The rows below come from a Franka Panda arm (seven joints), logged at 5 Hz.
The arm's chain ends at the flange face. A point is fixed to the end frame.
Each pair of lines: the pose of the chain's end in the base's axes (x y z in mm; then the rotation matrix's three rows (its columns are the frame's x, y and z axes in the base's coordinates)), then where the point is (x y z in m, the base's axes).
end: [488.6 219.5 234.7], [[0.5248 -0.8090 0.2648], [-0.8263 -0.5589 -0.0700], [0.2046 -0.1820 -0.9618]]
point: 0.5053 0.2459 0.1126
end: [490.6 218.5 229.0], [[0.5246 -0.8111 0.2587], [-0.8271 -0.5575 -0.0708], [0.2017 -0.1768 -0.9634]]
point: 0.5066 0.2448 0.1068
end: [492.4 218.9 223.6], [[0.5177 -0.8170 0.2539], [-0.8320 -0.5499 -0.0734], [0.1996 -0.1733 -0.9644]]
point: 0.5081 0.2450 0.1013
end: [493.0 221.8 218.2], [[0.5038 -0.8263 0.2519], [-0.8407 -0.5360 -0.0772], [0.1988 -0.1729 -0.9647]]
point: 0.5090 0.2477 0.0959
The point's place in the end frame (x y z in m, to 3 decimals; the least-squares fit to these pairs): -0.038 -0.006 0.120
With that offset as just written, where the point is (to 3 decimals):
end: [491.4 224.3 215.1], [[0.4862 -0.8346 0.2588], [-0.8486 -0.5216 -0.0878], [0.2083 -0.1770 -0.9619]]
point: 0.509 0.249 0.093
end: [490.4 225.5 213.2], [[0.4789 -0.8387 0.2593], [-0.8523 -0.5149 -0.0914], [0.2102 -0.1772 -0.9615]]
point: 0.508 0.250 0.091
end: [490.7 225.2 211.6], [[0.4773 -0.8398 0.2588], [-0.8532 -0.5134 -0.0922], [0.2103 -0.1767 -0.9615]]
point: 0.509 0.250 0.089
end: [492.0 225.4 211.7], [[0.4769 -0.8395 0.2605], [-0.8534 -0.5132 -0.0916], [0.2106 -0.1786 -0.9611]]
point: 0.510 0.250 0.089
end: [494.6 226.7 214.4], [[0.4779 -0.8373 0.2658], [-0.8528 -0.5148 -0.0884], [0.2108 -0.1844 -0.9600]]
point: 0.513 0.252 0.092
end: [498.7 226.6 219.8], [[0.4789 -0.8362 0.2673], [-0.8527 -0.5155 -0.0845], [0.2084 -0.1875 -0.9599]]
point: 0.518 0.252 0.098
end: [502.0 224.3 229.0], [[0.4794 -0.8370 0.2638], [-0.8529 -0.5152 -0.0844], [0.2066 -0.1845 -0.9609]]
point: 0.520 0.250 0.107
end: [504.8 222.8 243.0], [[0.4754 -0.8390 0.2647], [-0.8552 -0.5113 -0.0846], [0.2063 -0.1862 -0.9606]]
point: 0.524 0.248 0.121
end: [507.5 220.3 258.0], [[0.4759 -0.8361 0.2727], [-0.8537 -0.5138 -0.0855], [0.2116 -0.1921 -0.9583]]
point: 0.527 0.246 0.136
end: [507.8 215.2 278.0], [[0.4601 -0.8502 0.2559], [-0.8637 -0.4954 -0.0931], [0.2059 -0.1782 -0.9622]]
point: 0.526 0.240 0.156
